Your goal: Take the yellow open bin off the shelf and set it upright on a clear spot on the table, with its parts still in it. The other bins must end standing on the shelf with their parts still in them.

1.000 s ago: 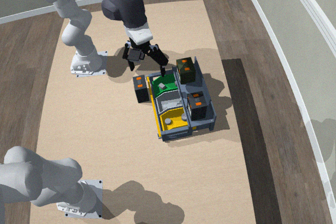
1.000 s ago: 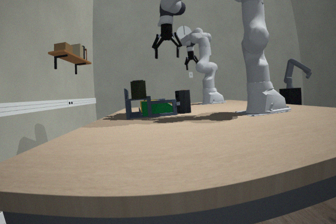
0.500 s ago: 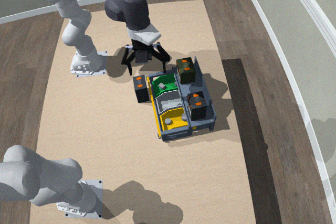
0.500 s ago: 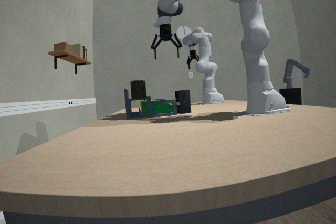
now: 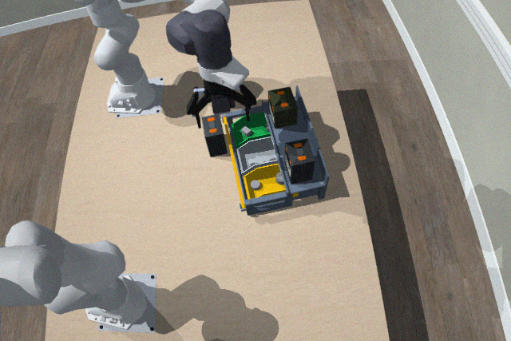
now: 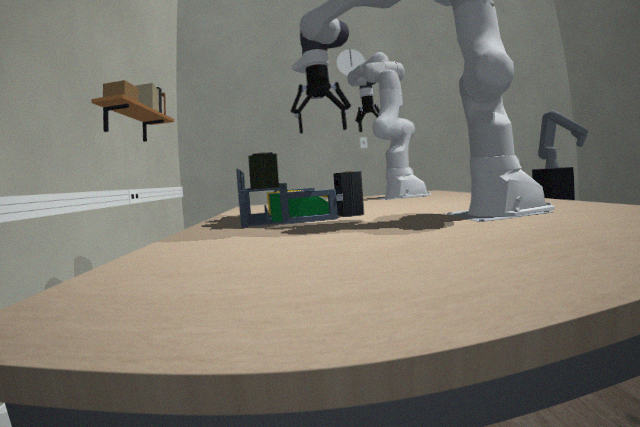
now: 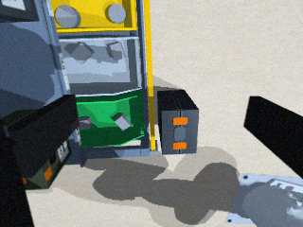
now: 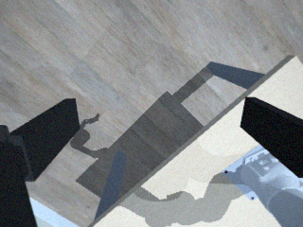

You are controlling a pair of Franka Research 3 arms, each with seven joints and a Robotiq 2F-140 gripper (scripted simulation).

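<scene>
The thin yellow bar lies 22 cm below my left hand, 1 cm to the right of it and 1 cm ahead of it. Also, from my left hand: green bin (24 cm below, 11 cm to the left, 10 cm ahead); then blue-grey shelf (22 cm below, 14 cm ahead, 1 cm to the left); then grey bin (24 cm below, 11 cm ahead).
</scene>
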